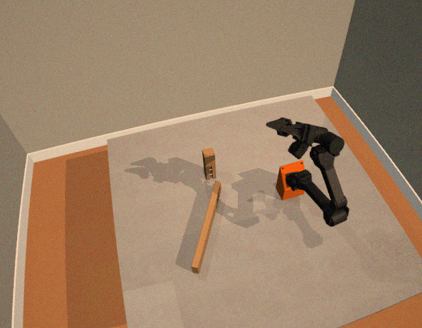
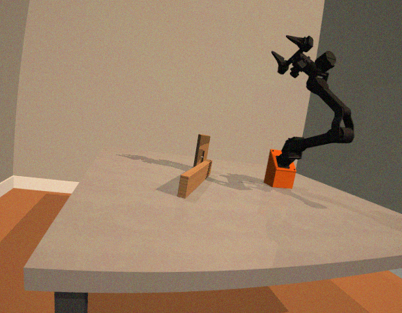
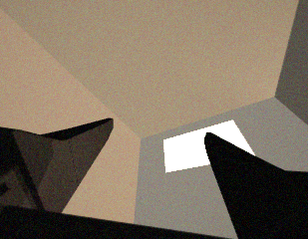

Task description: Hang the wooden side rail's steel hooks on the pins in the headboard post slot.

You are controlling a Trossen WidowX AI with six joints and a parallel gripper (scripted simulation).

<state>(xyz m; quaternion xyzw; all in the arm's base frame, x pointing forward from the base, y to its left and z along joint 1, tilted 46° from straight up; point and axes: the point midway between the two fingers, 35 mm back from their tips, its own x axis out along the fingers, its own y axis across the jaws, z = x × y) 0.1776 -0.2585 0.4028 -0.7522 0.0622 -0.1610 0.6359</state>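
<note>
Right now my gripper tip is 52 cm above the wooden headboard post, 31 cm to the left of it and 16 cm short of it.
</note>
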